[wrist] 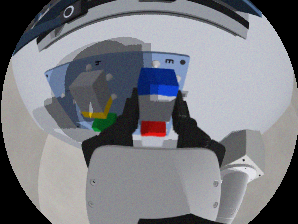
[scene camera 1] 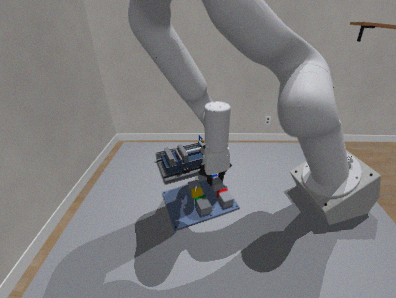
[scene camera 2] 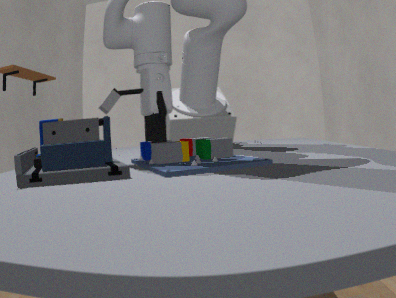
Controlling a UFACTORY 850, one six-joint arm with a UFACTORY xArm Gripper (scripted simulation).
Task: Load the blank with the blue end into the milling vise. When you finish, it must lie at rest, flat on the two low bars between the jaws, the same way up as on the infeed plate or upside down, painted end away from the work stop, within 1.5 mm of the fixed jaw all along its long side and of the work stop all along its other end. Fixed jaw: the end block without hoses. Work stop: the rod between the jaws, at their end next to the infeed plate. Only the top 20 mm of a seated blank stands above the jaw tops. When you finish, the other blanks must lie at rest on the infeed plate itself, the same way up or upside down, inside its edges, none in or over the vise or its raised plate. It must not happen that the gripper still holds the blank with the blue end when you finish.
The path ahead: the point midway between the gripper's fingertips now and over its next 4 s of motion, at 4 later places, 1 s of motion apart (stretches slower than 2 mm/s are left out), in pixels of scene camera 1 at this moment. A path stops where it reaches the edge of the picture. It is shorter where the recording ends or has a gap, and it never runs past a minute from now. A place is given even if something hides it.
My gripper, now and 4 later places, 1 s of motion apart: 215,182; 215,173; 215,163; 216,155; 216,157
